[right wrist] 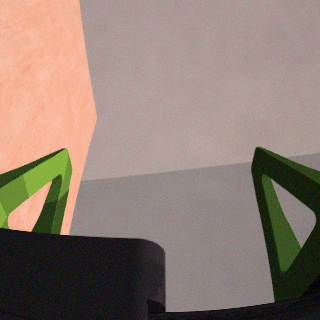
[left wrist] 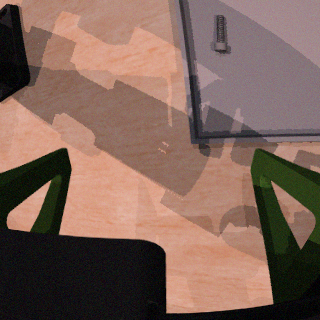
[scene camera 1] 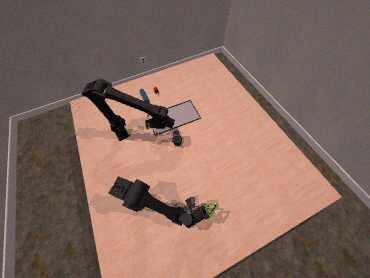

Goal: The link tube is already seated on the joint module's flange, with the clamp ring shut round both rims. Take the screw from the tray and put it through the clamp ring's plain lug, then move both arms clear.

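Seen in the pictures: left gripper, fingertip midpoint: (left wrist: 160,158) (scene camera 1: 153,127); right gripper, fingertip midpoint: (right wrist: 161,157) (scene camera 1: 217,204); left arm's base, origin of the base link: (left wrist: 5,53) (scene camera 1: 121,133).
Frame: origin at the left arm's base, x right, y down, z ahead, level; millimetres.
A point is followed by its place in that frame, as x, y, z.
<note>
The screw (left wrist: 220,36) @[95, -11, 267], grey with a threaded shank, lies flat on the grey tray (scene camera 1: 186,111) @[112, -4, 570] (left wrist: 285,100) @[156, -4, 305], near the tray's left rim in the left wrist view. My left gripper (scene camera 1: 148,127) @[164, -105, 233] (left wrist: 160,158) @[164, -105, 233] is open and empty, above the table beside the tray's corner; the screw is ahead of its fingers. The arm hides the screw in scene camera 1. The dark joint module with the link tube (scene camera 1: 177,138) @[358, -121, 334] stands near the tray; its clamp ring and lug are too small to tell. My right gripper (scene camera 1: 211,209) (right wrist: 161,157) @[870, -185, 288] is open and empty, far from the tray.
A blue-handled tool (scene camera 1: 144,95) @[-232, -40, 335] and a small red item (scene camera 1: 156,90) @[-232, -33, 458] lie behind the tray. A black block (left wrist: 11,52) @[18, -20, 39] shows at the left edge of the left wrist view. The left arm reaches over the tray's near-left part.
</note>
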